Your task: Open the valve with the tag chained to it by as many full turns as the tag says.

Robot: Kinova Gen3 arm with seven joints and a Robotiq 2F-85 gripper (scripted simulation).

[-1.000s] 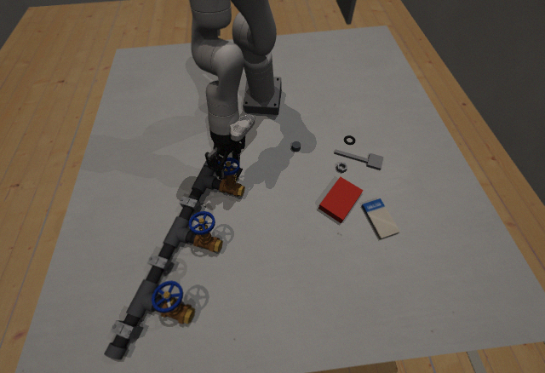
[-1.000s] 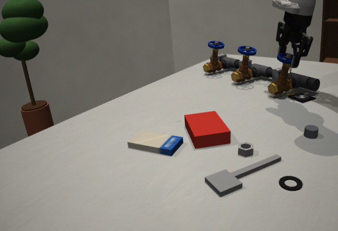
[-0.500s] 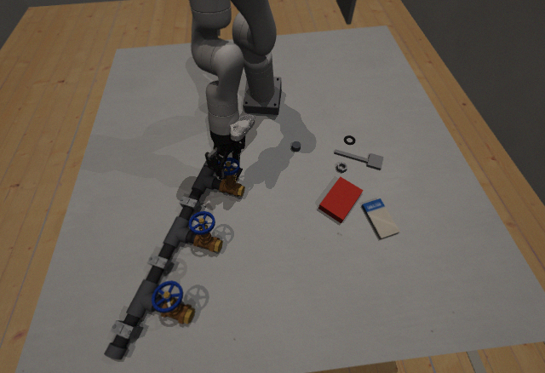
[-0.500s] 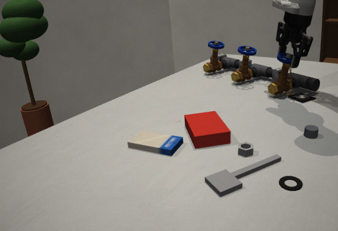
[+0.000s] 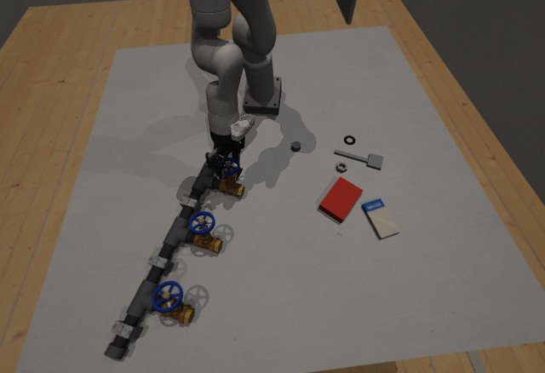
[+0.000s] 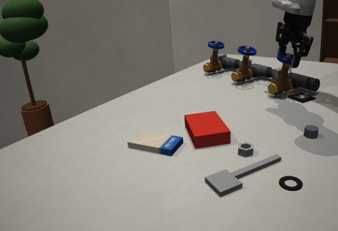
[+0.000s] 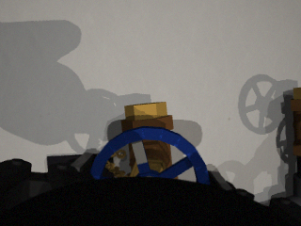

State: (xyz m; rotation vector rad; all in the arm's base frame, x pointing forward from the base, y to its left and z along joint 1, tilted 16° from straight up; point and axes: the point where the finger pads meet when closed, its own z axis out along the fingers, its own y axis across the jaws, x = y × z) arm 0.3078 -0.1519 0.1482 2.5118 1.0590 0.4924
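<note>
The black tag is 40 mm behind my hand and 120 mm below it. Also, from my hand: red block 130 mm ahead, 310 mm to the left, 110 mm below; then small grey cylinder 100 mm behind, 230 mm to the left, 110 mm below; then grey paddle-shaped tool 440 mm to the left, 120 mm below.
</note>
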